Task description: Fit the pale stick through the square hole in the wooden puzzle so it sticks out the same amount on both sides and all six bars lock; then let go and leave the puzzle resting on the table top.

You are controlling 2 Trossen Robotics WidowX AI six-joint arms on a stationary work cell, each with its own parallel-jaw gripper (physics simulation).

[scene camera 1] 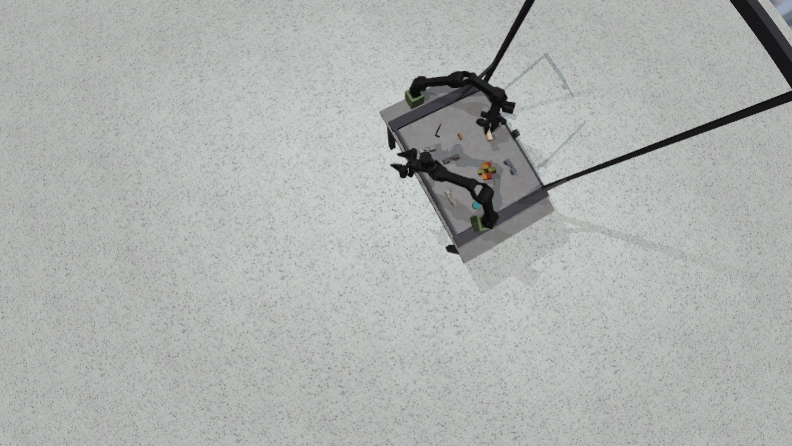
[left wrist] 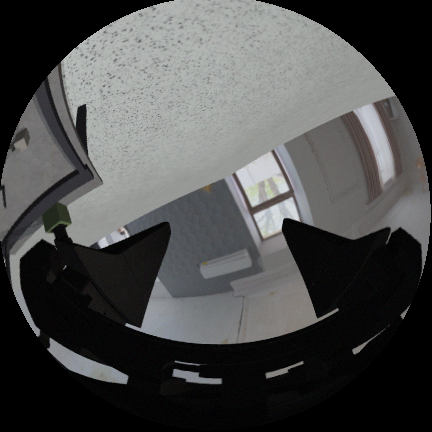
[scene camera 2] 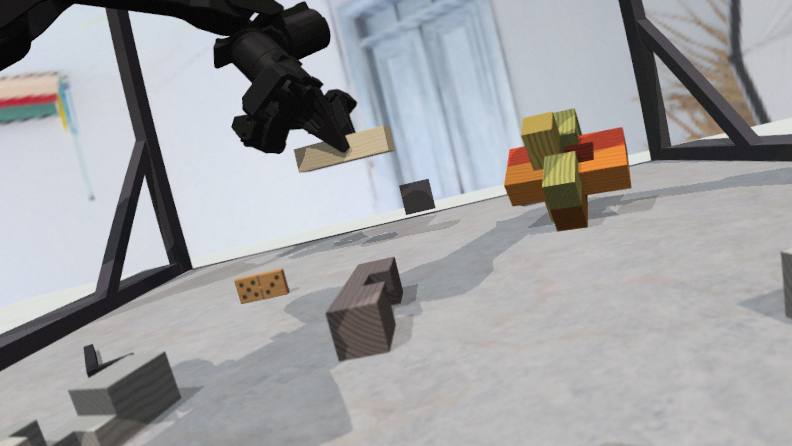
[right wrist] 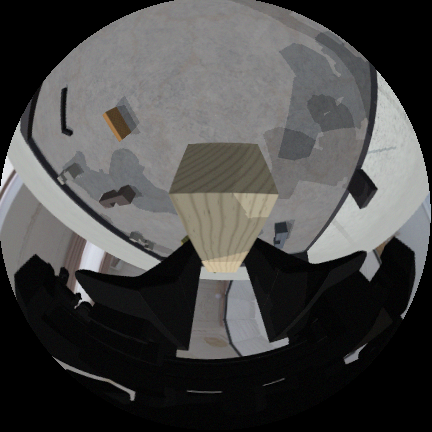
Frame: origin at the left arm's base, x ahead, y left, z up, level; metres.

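Seen in the pictures: left gripper, between the fingertips: (scene camera 1: 393,159) (left wrist: 227,225); right gripper, between the fingertips: (scene camera 1: 487,134) (scene camera 2: 352,150) (right wrist: 220,238); left arm's base, origin of its link: (scene camera 1: 485,221); right arm's base, origin of its link: (scene camera 1: 414,93) (left wrist: 58,227).
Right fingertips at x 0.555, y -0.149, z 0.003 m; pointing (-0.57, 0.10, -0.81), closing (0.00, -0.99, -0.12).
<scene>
Offsets run from my right fingertips to a thing's top centre. Level surfaces: height alone.
The pale stick @(dx +0.011, dy -0.001, dz +0.019 m) (scene camera 1: 489,136) (scene camera 2: 372,142) (right wrist: 223,215) is held across the fingers of my right gripper (scene camera 1: 489,129) (scene camera 2: 348,140), in the air and apart from the puzzle. My right gripper is shut on it, and one end of the stick points toward the right wrist camera. The wooden puzzle (scene camera 1: 486,170) (scene camera 2: 604,170), of orange, red and yellow-green bars, rests on the table top @(dz -0.120 m) (scene camera 2: 637,310). A dark recess shows between its yellow-green bars; whether it is the square hole is unclear. My left gripper (scene camera 1: 396,160) (left wrist: 227,225) is open and empty, beyond the table's left edge in scene camera 1.
A brown notched block @(dx -0.087, dy +0.241, dz -0.092 m) (scene camera 1: 451,159) (scene camera 2: 363,324) (right wrist: 117,196), a domino @(dx +0.066, dy +0.142, dz -0.096 m) (scene camera 1: 459,136) (scene camera 2: 261,285) (right wrist: 119,124), a blue-grey notched block @(dx -0.214, dy -0.162, dz -0.092 m) (scene camera 1: 509,166) (right wrist: 281,234) and a teal piece @(dx -0.434, dy +0.143, dz -0.101 m) (scene camera 1: 476,205) lie on the table. A black box @(dx +0.012, dy -0.254, dz -0.062 m) (scene camera 2: 416,196) (right wrist: 363,188) sits by its edge.
</scene>
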